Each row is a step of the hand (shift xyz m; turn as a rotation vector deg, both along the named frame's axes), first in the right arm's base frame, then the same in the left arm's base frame.
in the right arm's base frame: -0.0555 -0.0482 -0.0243 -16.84 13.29 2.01
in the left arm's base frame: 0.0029 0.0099 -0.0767 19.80 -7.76 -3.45
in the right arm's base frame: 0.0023 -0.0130 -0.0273 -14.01 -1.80 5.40
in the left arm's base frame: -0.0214 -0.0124 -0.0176 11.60 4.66 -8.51
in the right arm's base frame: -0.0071 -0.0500 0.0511 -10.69 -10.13 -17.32
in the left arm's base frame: 0.0035 0.0709 -0.0111 -5.90 -7.21 -20.74
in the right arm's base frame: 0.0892 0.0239 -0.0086 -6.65 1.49 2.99
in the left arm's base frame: -0.0551 -0.0180 0.0724 6.92 1.03 -2.53
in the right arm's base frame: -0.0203 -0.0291 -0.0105 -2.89 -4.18 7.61
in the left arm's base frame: -0.0056 0.0098 -0.0352 3.52 8.38 -1.09
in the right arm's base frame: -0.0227 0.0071 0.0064 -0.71 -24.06 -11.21
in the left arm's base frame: 0.0229 -0.0007 -0.0092 -17.29 6.87 -18.95
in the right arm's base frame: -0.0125 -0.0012 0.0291 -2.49 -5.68 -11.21
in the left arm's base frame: 0.0221 0.0225 0.0032 -6.51 -5.03 -9.82
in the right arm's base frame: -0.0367 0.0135 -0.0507 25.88 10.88 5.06
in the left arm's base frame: 0.0089 -0.0491 -0.0401 -10.35 -1.97 26.51
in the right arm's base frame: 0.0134 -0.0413 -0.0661 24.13 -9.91 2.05
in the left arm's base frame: -0.0624 -0.0234 -0.0426 -21.30 9.02 12.23
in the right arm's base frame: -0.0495 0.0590 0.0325 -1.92 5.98 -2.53
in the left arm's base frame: 0.0812 -0.0153 0.0127 3.25 -5.86 0.93
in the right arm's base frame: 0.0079 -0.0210 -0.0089 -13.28 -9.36 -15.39
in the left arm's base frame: -0.0207 0.0070 -0.0102 -2.74 -6.34 -21.29
